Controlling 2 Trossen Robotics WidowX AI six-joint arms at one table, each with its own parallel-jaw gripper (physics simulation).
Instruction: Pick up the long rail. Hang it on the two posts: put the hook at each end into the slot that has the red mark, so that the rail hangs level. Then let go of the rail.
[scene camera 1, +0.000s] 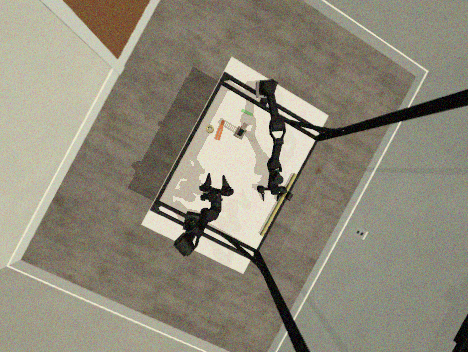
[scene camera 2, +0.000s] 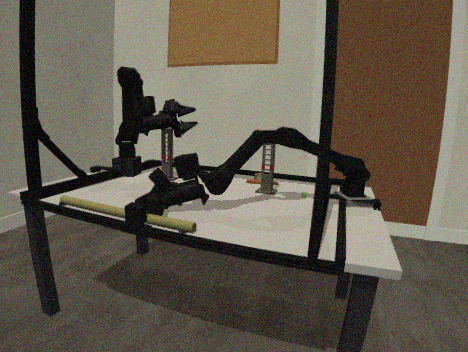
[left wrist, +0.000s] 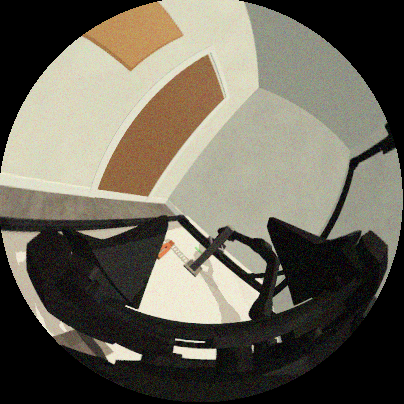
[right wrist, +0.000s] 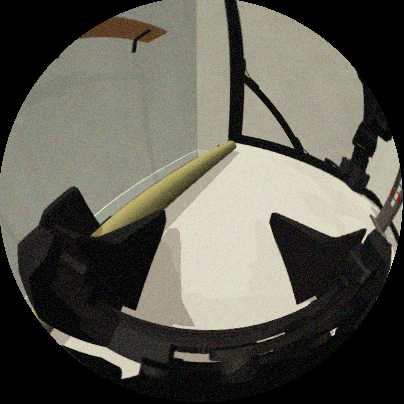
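Pixels of known places: left gripper, fingertip midpoint: (scene camera 1: 216, 174) (scene camera 2: 196, 116) (left wrist: 219, 221); right gripper, fingertip midpoint: (scene camera 1: 270, 201) (right wrist: 220, 216); left arm's base at its link origin: (scene camera 1: 192, 223) (scene camera 2: 126, 157) (right wrist: 356, 165); right arm's base at its link origin: (scene camera 1: 264, 89) (scene camera 2: 353, 194).
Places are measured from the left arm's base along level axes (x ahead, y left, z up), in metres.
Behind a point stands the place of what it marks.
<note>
The long yellow-green rail (scene camera 1: 271, 216) {x 0.125, y -0.497, z -0.053 m} (scene camera 2: 170, 222) {x 0.375, y -0.590, z -0.056 m} (right wrist: 175, 187) {x 0.200, y -0.515, z -0.057 m} lies along the table's edge. Its hooks cannot be made out. One grey slotted post (scene camera 2: 167, 150) {x 0.214, y -0.073, z 0.048 m} stands behind my left gripper in scene camera 2. The other grey post (scene camera 1: 240, 132) {x 0.600, y -0.169, z 0.041 m} (scene camera 2: 268, 172) (left wrist: 205, 255) {x 0.599, y -0.172, z 0.012 m} stands upright farther right there. Both posts bear red marks. My left gripper (scene camera 1: 216, 177) {x 0.334, y -0.078, z 0.189 m} (scene camera 2: 195, 116) {x 0.334, y -0.078, z 0.189 m} is open and empty, raised near the first post. My right gripper (scene camera 1: 275, 197) {x 0.222, y -0.469, z -0.064 m} (right wrist: 220, 216) {x 0.222, y -0.469, z -0.064 m} is open and empty, low beside the rail; one finger hides part of the rail in the right wrist view.
An orange object (scene camera 1: 220, 130) {x 0.602, y -0.043, z -0.064 m} (scene camera 2: 262, 182) (left wrist: 165, 249) {x 0.594, y -0.054, z -0.064 m} lies near the second post, with a small ring (scene camera 1: 210, 129) {x 0.588, y 0.005, z -0.050 m} beside it. A green piece (scene camera 1: 247, 112) {x 0.759, y -0.196, z -0.074 m} (scene camera 2: 304, 194) {x 0.758, y -0.192, z -0.075 m} lies near my right arm's base. A black frame (scene camera 1: 190, 140) {x 0.498, y 0.121, z -0.056 m} (scene camera 2: 240, 247) {x 0.542, y -0.666, z -0.082 m} borders the table, with a dark block on it by the rail.
</note>
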